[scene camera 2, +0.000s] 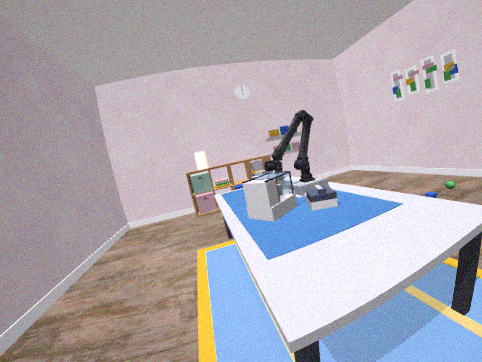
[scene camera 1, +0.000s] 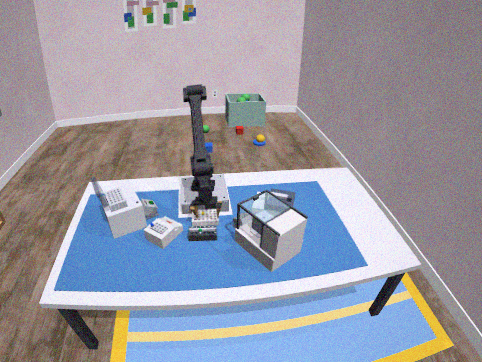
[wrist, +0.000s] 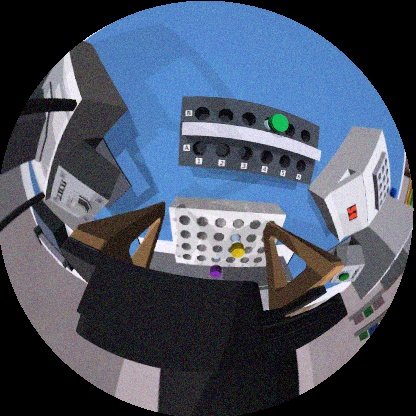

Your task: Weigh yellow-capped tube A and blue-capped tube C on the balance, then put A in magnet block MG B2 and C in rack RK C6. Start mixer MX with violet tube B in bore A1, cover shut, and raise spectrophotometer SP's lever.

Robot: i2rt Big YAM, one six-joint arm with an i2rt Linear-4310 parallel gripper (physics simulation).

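Pixels of known places: gripper, fingertip midpoint: (scene camera 1: pixel 207 218) (wrist: pixel 218 217); arm's base, origin of the base link: (scene camera 2: pixel 307 180).
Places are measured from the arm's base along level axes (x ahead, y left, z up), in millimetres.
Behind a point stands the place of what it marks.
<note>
My gripper (wrist: pixel 218 217) @(x 233, y 55, z -18 mm) (scene camera 1: pixel 206 207) is open and empty, its fingers spread above the white rack (wrist: pixel 176 245) @(x 171, y 91, z -37 mm) (scene camera 1: pixel 205 220) @(x 229, y 42, z -36 mm). Yellow-capped tube A (wrist: pixel 237 250) @(x 205, y 28, z -12 mm) stands upright in the rack, between the fingers as seen in the wrist view. Violet-capped tube B (wrist: pixel 215 271) @(x 166, y 40, z -12 mm) stands at the rack's near edge. The dark magnet block (wrist: pixel 250 136) @(x 304, y 48, z -19 mm) (scene camera 1: pixel 202 235) @(x 336, y 43, z -34 mm), with rows A and B, lies beyond the rack and holds a green-capped tube (wrist: pixel 280 122) @(x 321, y 31, z -10 mm) in row B. A blue cap (wrist: pixel 394 192) (scene camera 1: pixel 152 225) @(x 352, y -181, z 16 mm) shows at the keypad-like device. The balance (scene camera 1: pixel 289 240) @(x 450, y 406, z 72 mm) (scene camera 2: pixel 261 200) @(x 420, y 439, z 45 mm) has clear panels.
The white device with a red display (wrist: pixel 345 195) @(x 295, y -88, z -20 mm) (scene camera 1: pixel 164 232) @(x 369, y -123, z -3 mm) stands beside the magnet block. A larger white machine (scene camera 1: pixel 125 217) @(x 334, y -320, z 33 mm) with a raised cover is farther left in scene camera 1. A small device with a green button (wrist: pixel 349 265) @(x 195, y -229, z -3 mm) (scene camera 1: pixel 150 207) @(x 202, y -238, z -3 mm) and a dial-faced grey device (wrist: pixel 82 190) @(x 237, y 195, z -2 mm) flank the rack.
</note>
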